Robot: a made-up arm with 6 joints.
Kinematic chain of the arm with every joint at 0, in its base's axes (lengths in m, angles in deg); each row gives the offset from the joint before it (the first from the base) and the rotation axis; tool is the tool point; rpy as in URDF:
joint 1: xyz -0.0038 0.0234 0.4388 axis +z
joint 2: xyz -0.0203 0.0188 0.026 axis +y
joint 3: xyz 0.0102 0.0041 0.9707 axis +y
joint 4: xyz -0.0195 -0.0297 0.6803 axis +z
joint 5: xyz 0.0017 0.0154 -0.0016 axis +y
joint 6: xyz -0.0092 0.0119 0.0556 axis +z
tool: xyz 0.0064 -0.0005 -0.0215 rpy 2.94 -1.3 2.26
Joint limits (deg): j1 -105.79..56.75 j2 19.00..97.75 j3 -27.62..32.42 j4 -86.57..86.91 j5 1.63..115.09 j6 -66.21..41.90
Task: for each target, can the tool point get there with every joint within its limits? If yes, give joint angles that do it. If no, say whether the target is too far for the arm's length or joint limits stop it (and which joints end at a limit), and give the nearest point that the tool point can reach.
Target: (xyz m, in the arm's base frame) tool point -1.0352 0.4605 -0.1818
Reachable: no: joint limits stop it (at a limit: joint 1, joint 2, joint 3, joint 4, joint 5, joint 6) | nearest point -0.4338 -1.3533 -0.1175 | short by 1.912 m
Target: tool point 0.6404 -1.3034 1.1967
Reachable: yes | joints -64.29 67.09 -9.80 -21.73 60.13 -23.72
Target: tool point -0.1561 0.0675 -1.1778
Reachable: no: joint limits stop it (at a limit: joint 1, joint 2, joint 3, joint 6) | nearest point -0.4042 -1.3530 -0.1276 | short by 1.784 m
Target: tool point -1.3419 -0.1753 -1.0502
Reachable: no: too far | nearest point -0.4354 -1.3585 -0.1243 | short by 1.755 m
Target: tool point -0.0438 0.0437 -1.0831
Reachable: no: joint limits stop it (at a limit: joint 1, joint 2, joint 3, joint 5, joint 6) | nearest point 0.7866 1.2190 -0.1276 | short by 1.727 m
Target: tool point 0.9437 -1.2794 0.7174
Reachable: yes | joints -55.34 80.84 1.19 45.12 93.68 11.44
